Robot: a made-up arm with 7 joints. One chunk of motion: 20 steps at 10 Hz.
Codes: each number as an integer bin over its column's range. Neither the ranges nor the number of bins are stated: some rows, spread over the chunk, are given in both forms.
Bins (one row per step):
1: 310 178 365 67 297 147
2: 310 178 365 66 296 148
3: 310 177 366 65 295 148
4: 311 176 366 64 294 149
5: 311 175 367 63 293 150
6: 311 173 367 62 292 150
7: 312 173 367 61 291 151
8: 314 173 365 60 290 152
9: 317 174 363 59 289 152
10: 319 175 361 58 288 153
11: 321 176 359 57 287 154
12: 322 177 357 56 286 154
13: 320 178 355 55 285 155
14: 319 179 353 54 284 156
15: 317 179 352 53 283 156
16: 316 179 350 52 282 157
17: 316 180 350 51 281 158
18: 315 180 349 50 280 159
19: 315 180 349 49 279 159
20: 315 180 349 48 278 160
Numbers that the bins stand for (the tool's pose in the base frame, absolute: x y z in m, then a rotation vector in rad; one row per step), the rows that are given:
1: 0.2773 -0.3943 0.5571 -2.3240 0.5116 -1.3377
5: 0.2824 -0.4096 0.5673 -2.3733 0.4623 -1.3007
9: 0.3129 -0.4147 0.5470 -2.4226 0.4130 -1.2760
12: 0.3384 -0.3994 0.5164 -2.4596 0.3760 -1.2514
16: 0.3078 -0.3892 0.4808 -2.5089 0.3267 -1.2144
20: 0.3027 -0.3841 0.4757 -2.5582 0.2774 -1.1774
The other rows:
2: 0.2773 -0.3943 0.5571 -2.3363 0.4993 -1.3253
3: 0.2773 -0.3994 0.5622 -2.3486 0.4870 -1.3253
4: 0.2824 -0.4045 0.5622 -2.3610 0.4747 -1.3130
6: 0.2824 -0.4198 0.5673 -2.3856 0.4500 -1.3007
7: 0.2875 -0.4198 0.5673 -2.3979 0.4377 -1.2884
8: 0.2977 -0.4198 0.5571 -2.4103 0.4253 -1.2760
10: 0.3231 -0.4096 0.5368 -2.4349 0.4007 -1.2637
11: 0.3333 -0.4045 0.5266 -2.4473 0.3884 -1.2514
13: 0.3282 -0.3943 0.5063 -2.4719 0.3637 -1.2390
14: 0.3231 -0.3892 0.4961 -2.4842 0.3514 -1.2267
15: 0.3129 -0.3892 0.4910 -2.4966 0.3390 -1.2267
17: 0.3078 -0.3841 0.4808 -2.5212 0.3144 -1.2021
18: 0.3027 -0.3841 0.4757 -2.5336 0.3021 -1.1897
19: 0.3027 -0.3841 0.4757 -2.5459 0.2897 -1.1897

